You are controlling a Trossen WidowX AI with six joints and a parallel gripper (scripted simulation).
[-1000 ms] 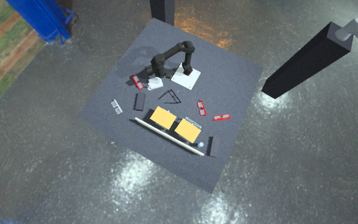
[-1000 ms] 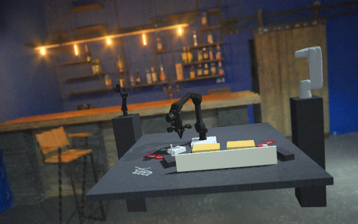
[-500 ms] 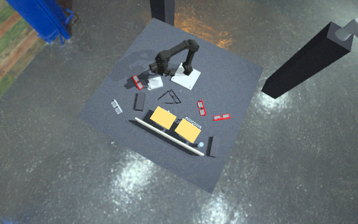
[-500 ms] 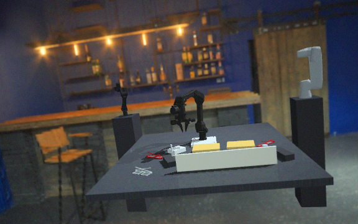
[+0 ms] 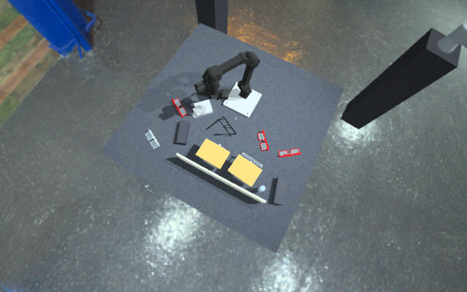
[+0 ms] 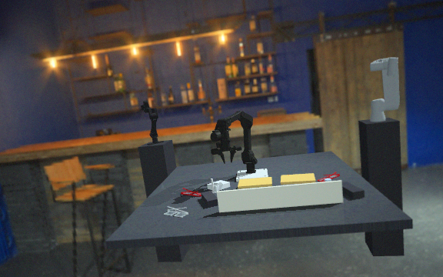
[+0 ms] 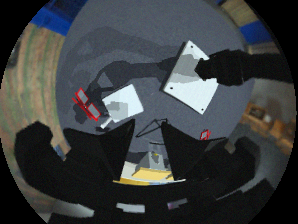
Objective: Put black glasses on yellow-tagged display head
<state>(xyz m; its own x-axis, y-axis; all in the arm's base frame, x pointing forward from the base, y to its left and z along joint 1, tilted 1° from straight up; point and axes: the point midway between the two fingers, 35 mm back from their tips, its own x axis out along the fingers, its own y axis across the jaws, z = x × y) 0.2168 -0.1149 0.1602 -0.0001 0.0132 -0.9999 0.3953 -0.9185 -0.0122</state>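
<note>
Now: gripper tip 4 cm short of the white block, 7 cm to the left of it and 13 cm above it. The rest, counted from my gripper tip: white peg 11 cm ahead, 9 cm to the right, 12 cm below; long white board 39 cm ahead, 31 cm to the left, 9 cm below; pale blue tag 31 cm ahead, 55 cm to the left, 10 cm below.
</note>
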